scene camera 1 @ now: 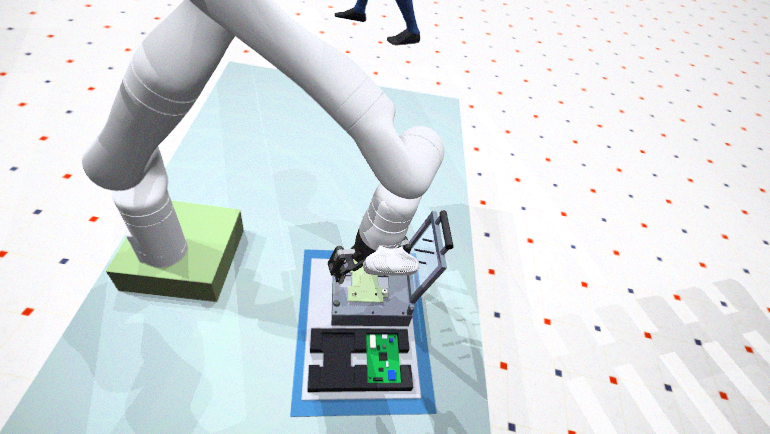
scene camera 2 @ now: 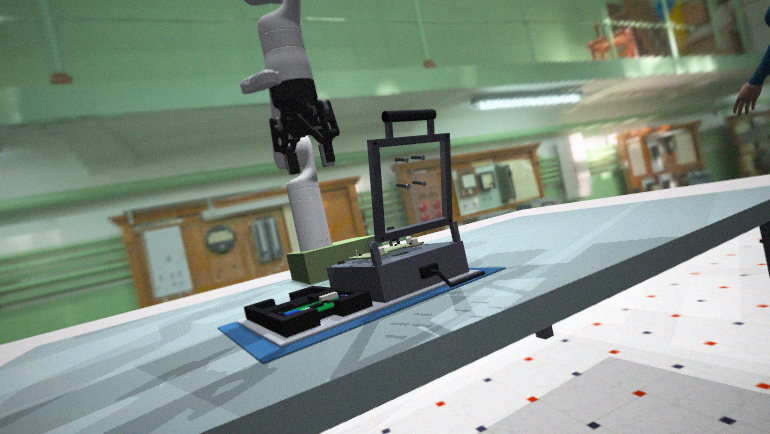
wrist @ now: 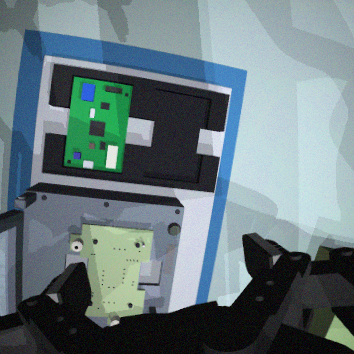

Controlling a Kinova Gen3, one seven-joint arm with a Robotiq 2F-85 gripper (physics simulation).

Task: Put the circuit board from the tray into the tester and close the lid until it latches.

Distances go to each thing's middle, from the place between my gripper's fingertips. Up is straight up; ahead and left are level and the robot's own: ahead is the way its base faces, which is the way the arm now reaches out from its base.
My hand is 60 mm short of the green circuit board [scene camera 1: 383,366], 80 mm to the left of it and 210 mm above it. From my hand the other things lie so: clear lid [scene camera 2: 410,177] 160 mm ahead, 80 mm to the left, 50 mm below.
